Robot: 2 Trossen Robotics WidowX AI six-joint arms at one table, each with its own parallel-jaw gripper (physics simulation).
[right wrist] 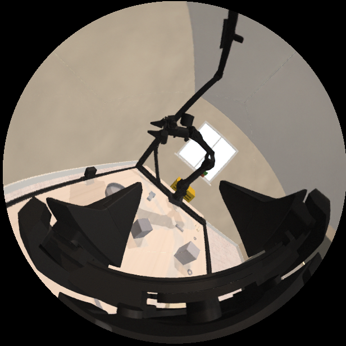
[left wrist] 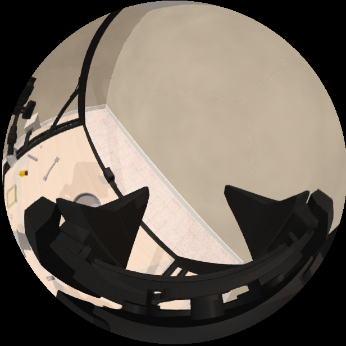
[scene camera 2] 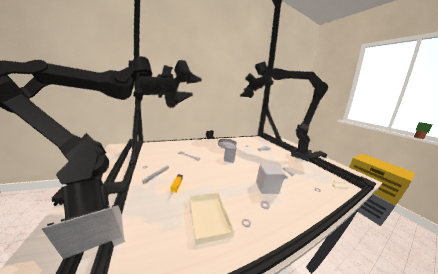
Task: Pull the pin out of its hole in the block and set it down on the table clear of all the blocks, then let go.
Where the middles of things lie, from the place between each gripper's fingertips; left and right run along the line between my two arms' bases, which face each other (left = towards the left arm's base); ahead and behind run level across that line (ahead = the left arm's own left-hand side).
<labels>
Right now my left hand is 48 cm short of the shallow tray (scene camera 2: pixel 210 220), 53 cm to the left of it and 31 cm above it.
My right gripper is now 310 mm above the shallow tray, 290 mm short of it and 100 mm to the left of it.
</labels>
